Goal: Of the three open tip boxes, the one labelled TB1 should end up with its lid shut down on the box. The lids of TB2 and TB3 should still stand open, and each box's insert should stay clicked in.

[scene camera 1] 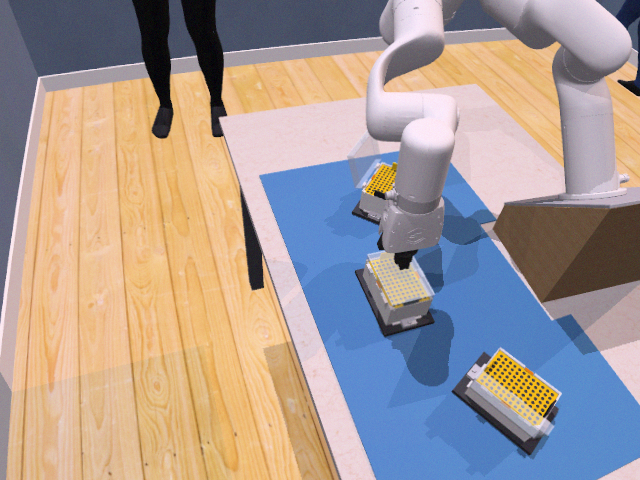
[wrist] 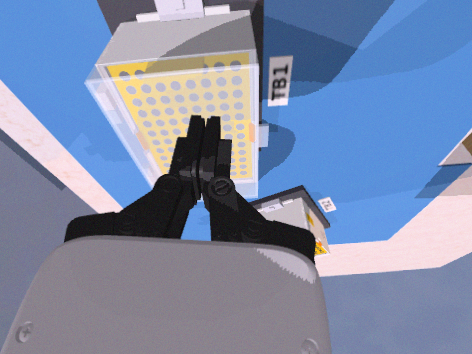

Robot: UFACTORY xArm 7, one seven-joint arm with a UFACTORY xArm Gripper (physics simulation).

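Places are measured from the arm's base along level axes (x left, y ahead, z down), in centimetres.
Pixels of known places: gripper, fingertip midpoint: [scene camera 1: 401, 263] [wrist: 207, 133]; arm's base at its link origin: [scene camera 1: 591, 196].
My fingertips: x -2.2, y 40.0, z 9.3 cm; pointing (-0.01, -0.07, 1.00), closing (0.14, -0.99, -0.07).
Ahead of a thing's pixels: the offset from my fingertips to its top centre. "spot": to the spot under its first point. Level surfaces: height alone.
TB1's box [scene camera 1: 405, 314] [wrist: 145, 42] is in the middle of the mat, its label beside it in the wrist view. Its clear lid @[spot: dy -2.3, dx +6.0, dz +0.1 cm] [scene camera 1: 427, 285] [wrist: 245, 189] lies over the yellow insert @[dy +1.3, dx +2.0, dz +0.4 cm] [scene camera 1: 395, 281] [wrist: 172, 95]; whether it is fully down is unclear, as its rim looks slightly askew. My gripper [scene camera 1: 403, 267] [wrist: 207, 133] is shut and empty, its tips at or just above the lid's rear part. TB2's box [scene camera 1: 369, 204] [wrist: 295, 217] is behind, partly hidden, its lid @[spot: dy -3.5, dx -28.7, dz -3.0 cm] [scene camera 1: 361, 155] standing open. The third box @[spot: dy -1.7, dx +29.1, dz +1.2 cm] [scene camera 1: 491, 406] is front right, a clear panel across its near half.
The boxes sit on dark bases on a blue mat @[dz +7.8 cm] [scene camera 1: 310, 211] [wrist: 350, 150]. The pale table edge [scene camera 1: 305, 330] runs along the left. A brown block [scene camera 1: 558, 253] under the arm's base stands to the right. My arm hangs over the mat near TB2.
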